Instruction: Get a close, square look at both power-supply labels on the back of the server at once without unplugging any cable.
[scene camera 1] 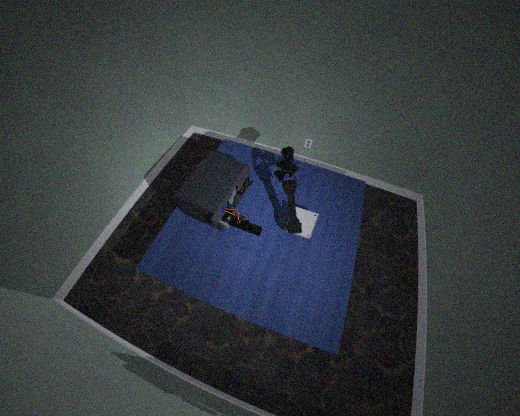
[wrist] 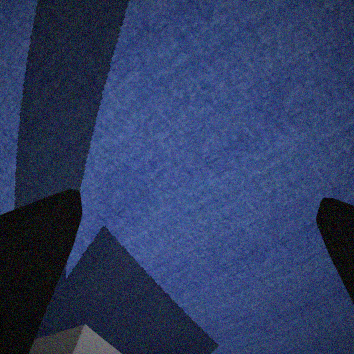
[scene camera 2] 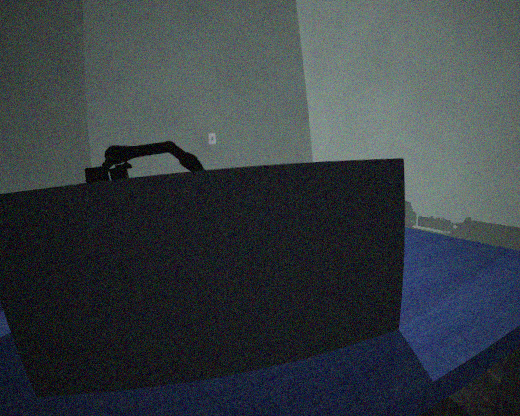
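The dark grey server stands at the left on the blue mat. Its back faces right in scene camera 1, with small parts and orange cables near its lower corner. In scene camera 2 a large blank dark side shows and hides the back. The power-supply labels cannot be made out in any view. My gripper is open and empty, raised above the mat to the right of the server in scene camera 1. Its two black fingers stand wide apart in the wrist view.
A black bar-shaped object lies by the cables. The arm's white base plate is on the blue mat. A pale box corner shows at the bottom of the wrist view. A pale rim borders the table.
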